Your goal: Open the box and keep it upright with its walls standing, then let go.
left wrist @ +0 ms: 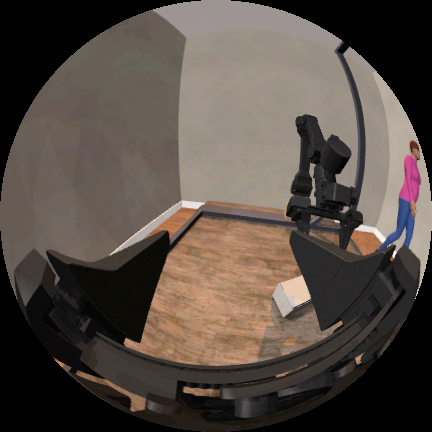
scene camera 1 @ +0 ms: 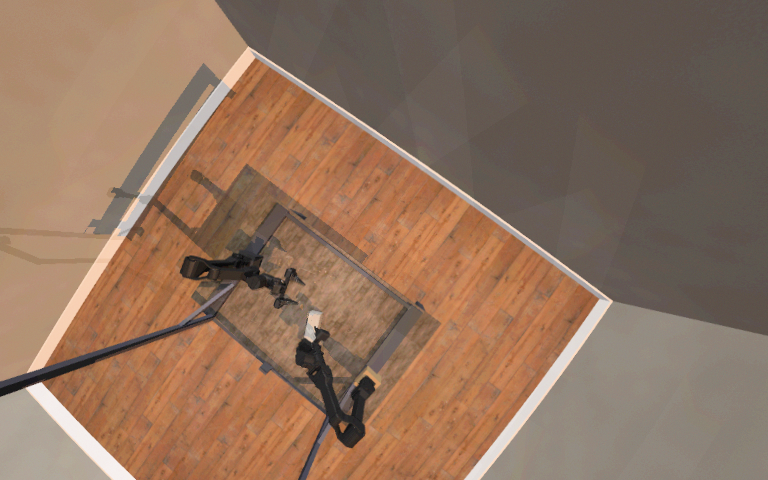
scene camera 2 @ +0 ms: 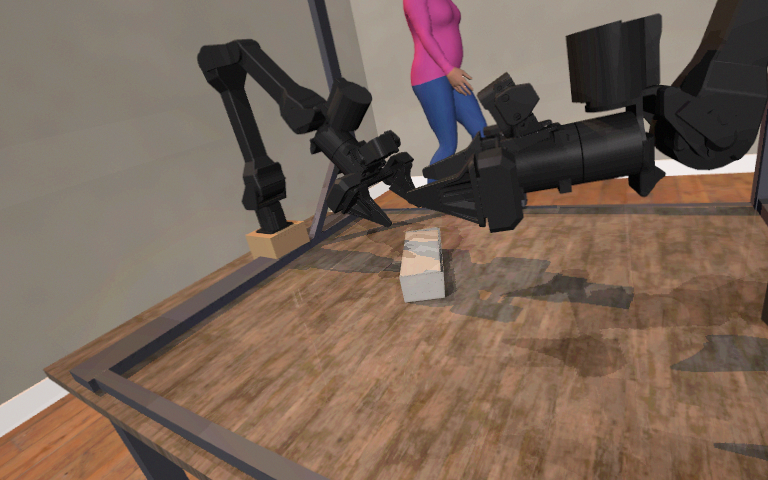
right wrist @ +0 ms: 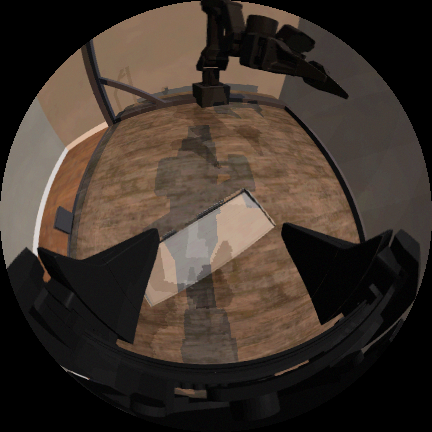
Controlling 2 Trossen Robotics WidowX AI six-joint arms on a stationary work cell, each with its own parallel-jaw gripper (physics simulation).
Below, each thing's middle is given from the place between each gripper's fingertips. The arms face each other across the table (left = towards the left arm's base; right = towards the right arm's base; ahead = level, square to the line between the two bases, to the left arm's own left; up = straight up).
The tan arm base block [scene camera 2: 276, 245] lies 39 cm to the right of my right hand and 8 cm below it.
The tan arm base block is 15 cm behind my left hand, 53 cm to the right of it and 18 cm below it.
